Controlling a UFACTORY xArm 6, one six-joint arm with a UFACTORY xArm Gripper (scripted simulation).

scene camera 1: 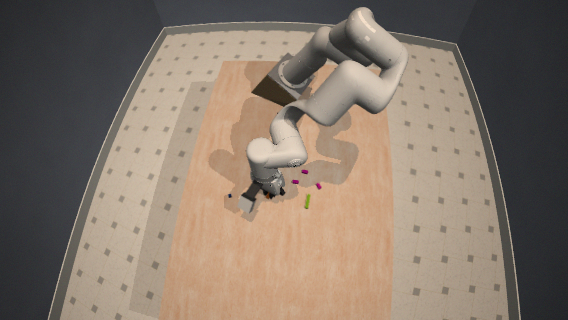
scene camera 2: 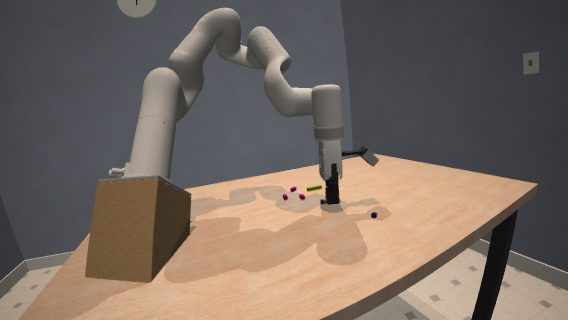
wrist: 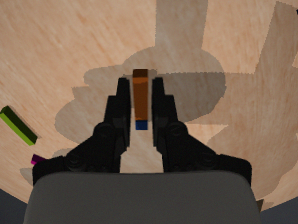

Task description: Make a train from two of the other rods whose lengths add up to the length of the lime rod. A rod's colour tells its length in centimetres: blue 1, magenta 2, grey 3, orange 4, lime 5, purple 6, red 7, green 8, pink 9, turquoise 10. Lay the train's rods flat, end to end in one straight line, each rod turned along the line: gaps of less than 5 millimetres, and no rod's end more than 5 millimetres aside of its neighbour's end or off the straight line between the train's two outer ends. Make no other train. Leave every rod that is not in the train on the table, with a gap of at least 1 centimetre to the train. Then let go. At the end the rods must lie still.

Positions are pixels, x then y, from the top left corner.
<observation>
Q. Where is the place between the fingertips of the gripper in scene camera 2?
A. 332, 202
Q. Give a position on an orange rod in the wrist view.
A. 140, 76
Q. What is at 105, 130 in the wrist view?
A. The gripper.
</observation>
